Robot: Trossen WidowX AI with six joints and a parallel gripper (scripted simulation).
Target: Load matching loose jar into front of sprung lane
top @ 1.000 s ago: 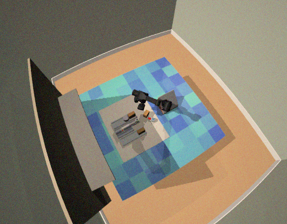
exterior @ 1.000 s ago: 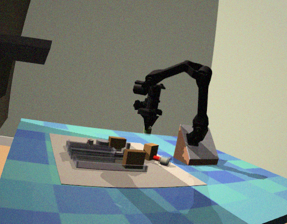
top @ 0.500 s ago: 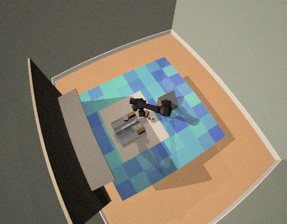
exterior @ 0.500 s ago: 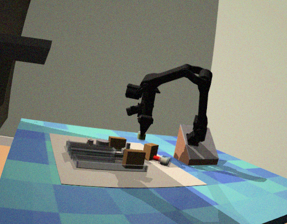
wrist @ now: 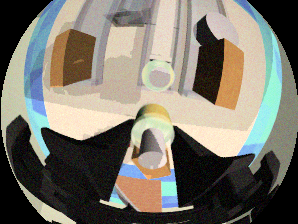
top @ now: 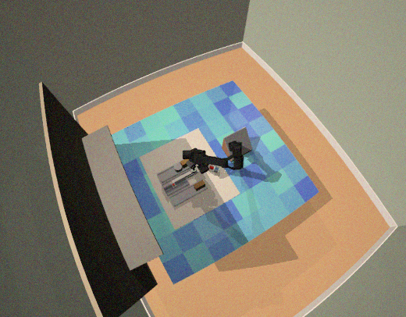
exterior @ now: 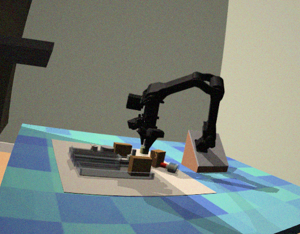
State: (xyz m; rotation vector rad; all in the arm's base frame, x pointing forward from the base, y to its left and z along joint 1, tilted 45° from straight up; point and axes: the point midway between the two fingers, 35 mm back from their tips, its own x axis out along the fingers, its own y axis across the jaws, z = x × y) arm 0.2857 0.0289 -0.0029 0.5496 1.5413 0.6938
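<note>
Now: gripper tip 190 mm short of the grey lane rack, 60 mm above it and 40 mm to the right of it.
</note>
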